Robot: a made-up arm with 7 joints.
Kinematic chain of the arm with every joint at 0, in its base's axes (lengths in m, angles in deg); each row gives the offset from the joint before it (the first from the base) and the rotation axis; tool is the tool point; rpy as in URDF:
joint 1: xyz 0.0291 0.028 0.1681 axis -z
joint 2: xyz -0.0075 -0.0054 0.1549 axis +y
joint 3: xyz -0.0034 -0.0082 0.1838 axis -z
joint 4: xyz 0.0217 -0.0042 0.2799 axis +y
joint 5: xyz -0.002 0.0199 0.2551 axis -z
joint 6: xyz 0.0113 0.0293 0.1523 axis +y
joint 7: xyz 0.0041 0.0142 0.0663 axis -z
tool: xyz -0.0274 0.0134 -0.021 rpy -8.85 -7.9 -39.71
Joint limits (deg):
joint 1: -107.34..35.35
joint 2: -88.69..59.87
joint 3: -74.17..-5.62
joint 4: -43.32..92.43
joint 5: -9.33..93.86
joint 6: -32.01..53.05
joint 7: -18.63..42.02
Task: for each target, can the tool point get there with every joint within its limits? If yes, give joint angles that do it. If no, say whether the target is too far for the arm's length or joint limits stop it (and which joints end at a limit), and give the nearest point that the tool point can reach.
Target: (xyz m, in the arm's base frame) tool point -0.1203 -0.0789 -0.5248
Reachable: no: joint limits stop it (at a limit: joint 2, joint 4, joint 5, joint 6) | nearest point -0.5914 -0.4160 0.0233 | short by 0.798 m
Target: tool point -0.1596 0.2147 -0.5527
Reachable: no: joint limits stop it (at a limit: joint 1, joint 2, joint 4, joint 7) | nearest point -0.1877 0.5261 0.1122 | short by 0.735 m
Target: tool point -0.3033 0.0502 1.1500
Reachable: yes | joints -29.71 -21.68 -58.31 17.62 79.15 -23.60 -4.94
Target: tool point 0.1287 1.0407 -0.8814
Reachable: no: too far | nearest point 0.0864 0.6106 0.1178 | short by 1.089 m
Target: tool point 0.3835 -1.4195 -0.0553
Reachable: no: too far | nearest point 0.2439 -0.8494 0.1806 | short by 0.633 m
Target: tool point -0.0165 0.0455 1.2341
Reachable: yes | joints -48.67 -0.74 -29.79 -6.32 77.75 -25.12 32.32
